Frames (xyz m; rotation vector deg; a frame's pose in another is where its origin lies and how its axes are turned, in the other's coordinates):
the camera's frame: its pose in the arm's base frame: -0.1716 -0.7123 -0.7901 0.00 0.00 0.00
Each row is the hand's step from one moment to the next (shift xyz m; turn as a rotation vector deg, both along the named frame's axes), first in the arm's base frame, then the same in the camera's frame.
Working: the arm's base frame: its pose in the camera's frame: 0.1716 0.7123 0.7901 0.00 0.00 0.00

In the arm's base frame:
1: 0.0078 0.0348 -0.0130 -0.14 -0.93 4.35
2: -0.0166 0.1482 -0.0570 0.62 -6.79 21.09
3: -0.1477 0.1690 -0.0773 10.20 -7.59 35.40
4: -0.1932 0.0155 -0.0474 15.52 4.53 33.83
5: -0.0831 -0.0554 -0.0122 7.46 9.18 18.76
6: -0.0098 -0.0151 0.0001 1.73 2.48 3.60
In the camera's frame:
1: 0.0078 0.0348 -0.0130 -0.14 -0.93 4.35
2: -0.0166 0.1482 -0.0570 0.62 -6.79 21.09
3: -0.1477 0.1690 -0.0773 10.20 -7.59 35.40
4: -0.1932 0.0155 -0.0474 15.52 4.53 33.83
5: -0.0831 -0.0554 -0.0122 7.46 9.18 18.76
6: -0.0098 -0.0151 0.0001 1.73 2.48 3.60

